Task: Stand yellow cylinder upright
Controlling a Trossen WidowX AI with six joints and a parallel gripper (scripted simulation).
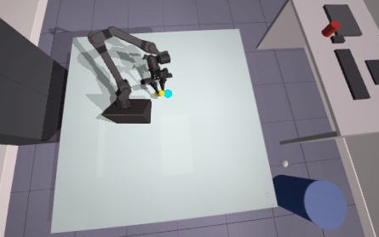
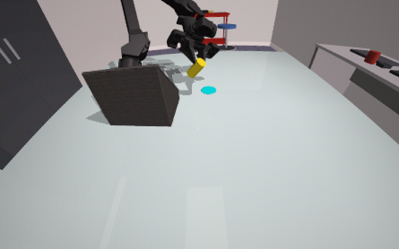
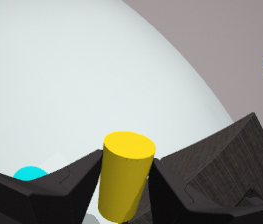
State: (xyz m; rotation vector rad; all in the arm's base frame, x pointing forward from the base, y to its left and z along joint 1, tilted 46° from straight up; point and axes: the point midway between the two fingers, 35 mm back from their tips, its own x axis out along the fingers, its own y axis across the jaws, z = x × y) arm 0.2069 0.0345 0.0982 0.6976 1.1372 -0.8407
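My gripper tip is 3 cm short of the cyan circle, 5 cm to the right of it and 13 cm above it. Also, from my gripper tip: yellow tall cylinder: 1 cm behind, 1 cm to the left, 2 cm below.
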